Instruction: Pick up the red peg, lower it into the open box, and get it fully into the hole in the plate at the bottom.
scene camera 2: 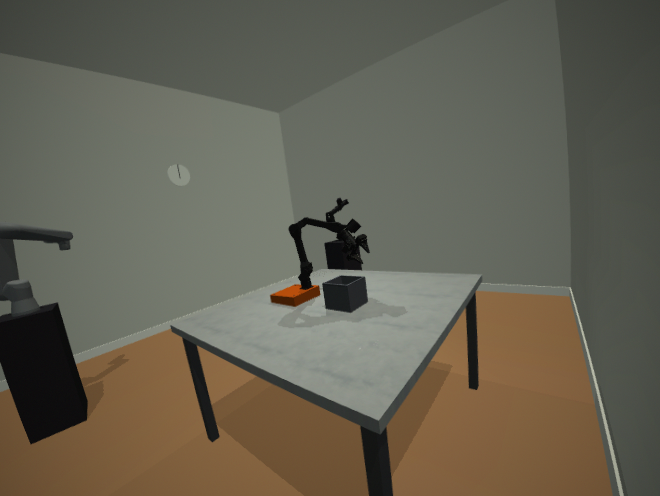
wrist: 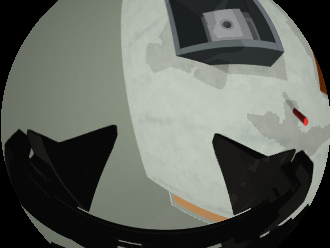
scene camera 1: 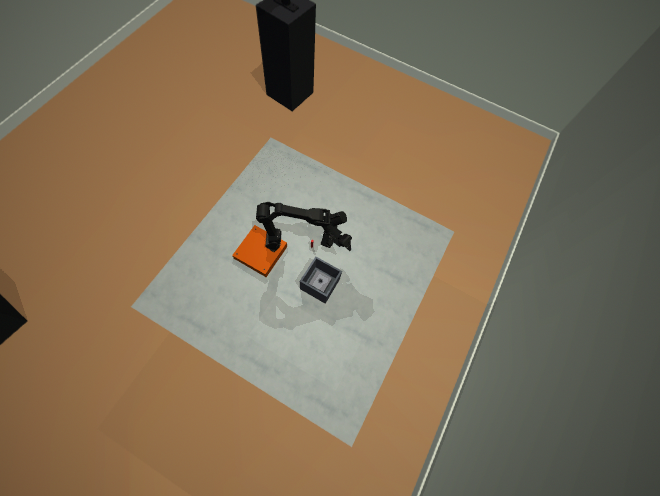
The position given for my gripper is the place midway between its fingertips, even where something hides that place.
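My gripper is in view [wrist: 166, 134], and there's a dark box [scene camera 2: 344, 293] as well. You'd find that box in scene camera 1 too, with the dark box [scene camera 1: 318, 264] there.
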